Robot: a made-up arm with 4 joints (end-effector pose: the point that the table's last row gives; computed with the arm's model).
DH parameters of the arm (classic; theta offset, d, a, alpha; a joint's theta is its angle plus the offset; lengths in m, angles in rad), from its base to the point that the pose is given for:
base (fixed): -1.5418 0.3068 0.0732 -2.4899
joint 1: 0 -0.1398 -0.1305 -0.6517
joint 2: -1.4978 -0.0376 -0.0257 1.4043
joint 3: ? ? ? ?
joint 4: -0.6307 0 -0.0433 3.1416
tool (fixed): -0.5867 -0.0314 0 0
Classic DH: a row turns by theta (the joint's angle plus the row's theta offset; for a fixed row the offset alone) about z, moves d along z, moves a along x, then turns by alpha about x.
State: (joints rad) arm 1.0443 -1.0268 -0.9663 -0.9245
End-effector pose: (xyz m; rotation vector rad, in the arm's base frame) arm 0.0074 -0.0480 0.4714 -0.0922 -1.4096 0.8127
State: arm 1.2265 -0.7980 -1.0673 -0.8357
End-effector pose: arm 0.0028 -0.0643 0.4712 -0.1387 -1.3683 0.3145
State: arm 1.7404 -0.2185 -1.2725 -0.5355
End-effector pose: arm -0.0097 -0.0945 0.4695 -0.1958 -1.0213 -0.9745
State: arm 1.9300 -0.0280 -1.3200 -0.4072
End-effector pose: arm -0.0114 -0.1039 0.4696 -0.1946 -0.8237 -1.4077
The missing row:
joint 3: 0 0.0007 -0.016 -1.4043
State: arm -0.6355 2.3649 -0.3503 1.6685
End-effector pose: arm -0.0951 0.0626 0.3576 -0.1635 0.9545 2.6310
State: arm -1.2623 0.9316 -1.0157 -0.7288
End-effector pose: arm -0.1916 -0.0724 0.3676 -1.0914 -1.0133 1.1962
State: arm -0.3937 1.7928 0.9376 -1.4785
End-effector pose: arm -0.1636 0.0961 0.3900 0.6935 -0.0141 -0.1368
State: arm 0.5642 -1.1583 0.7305 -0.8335
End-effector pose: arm -0.0603 -0.0403 0.4627 0.3004 0.4910 1.4613
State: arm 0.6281 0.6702 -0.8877 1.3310
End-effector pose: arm -0.0137 0.0788 0.4601 0.2955 -0.7285 -2.3558
